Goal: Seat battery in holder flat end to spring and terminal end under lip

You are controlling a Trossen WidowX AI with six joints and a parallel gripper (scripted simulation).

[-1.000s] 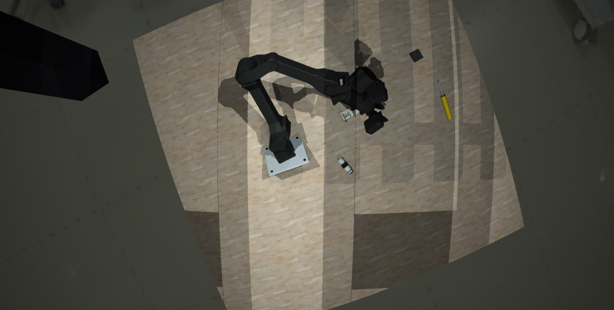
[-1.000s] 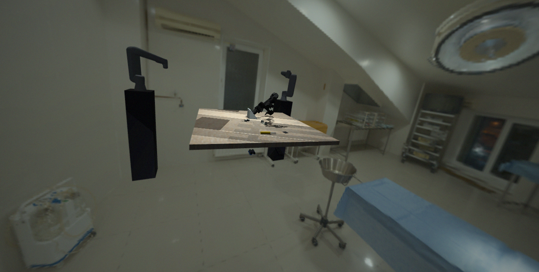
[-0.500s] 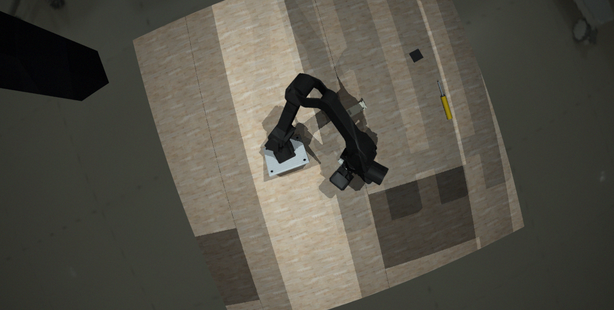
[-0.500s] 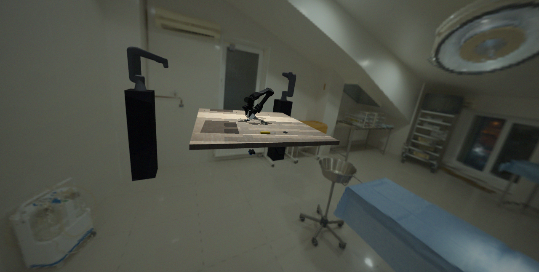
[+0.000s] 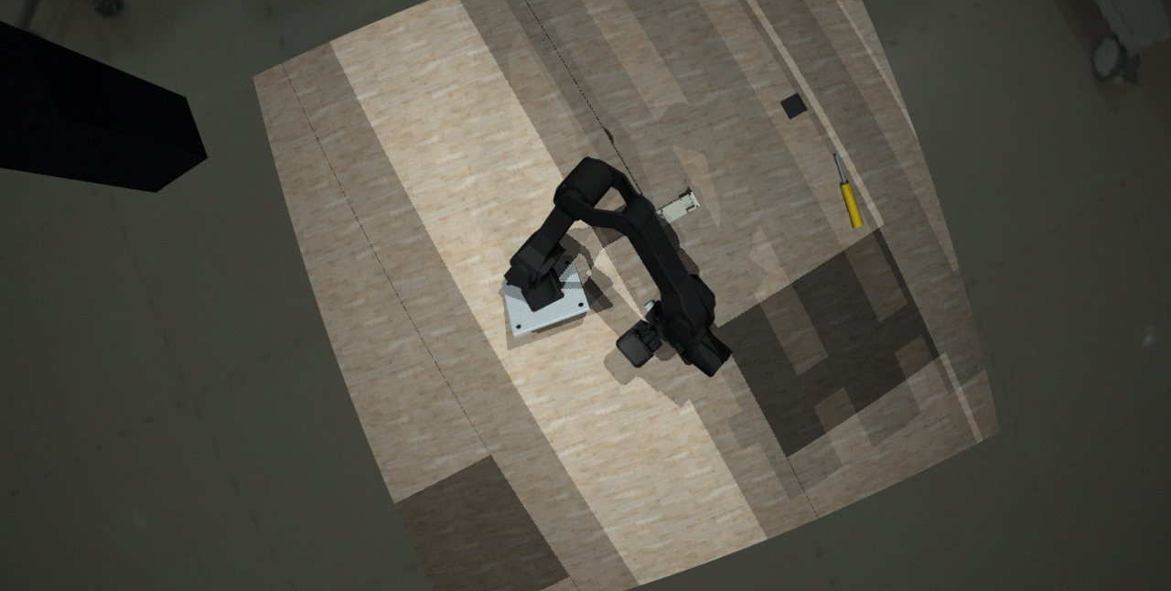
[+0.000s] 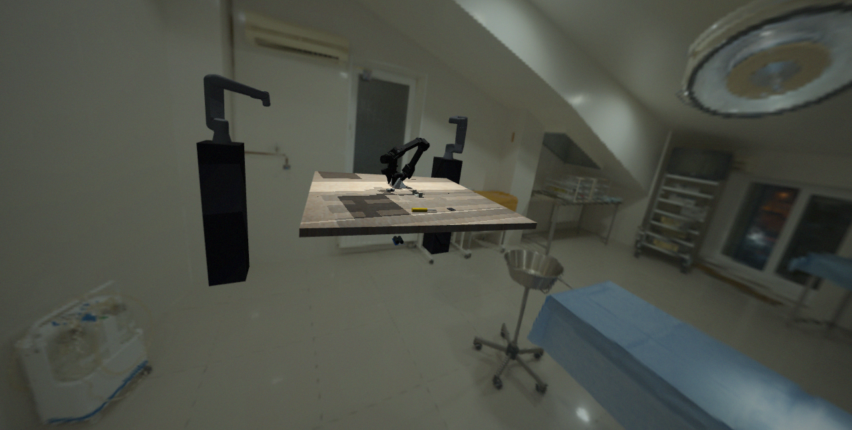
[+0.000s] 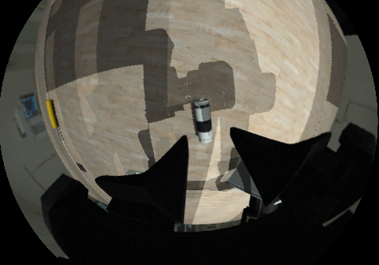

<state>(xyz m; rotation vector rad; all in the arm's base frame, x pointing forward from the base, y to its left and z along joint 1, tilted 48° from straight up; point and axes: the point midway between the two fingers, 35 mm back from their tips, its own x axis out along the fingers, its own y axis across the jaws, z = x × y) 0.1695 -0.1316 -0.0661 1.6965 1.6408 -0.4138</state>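
The battery is 4 cm below my gripper tip. Also, from my gripper tip: yellow-handled screwdriver: 46 cm ahead, 5 cm to the left, 4 cm below; then black square: 44 cm ahead, 25 cm to the left, 5 cm below.
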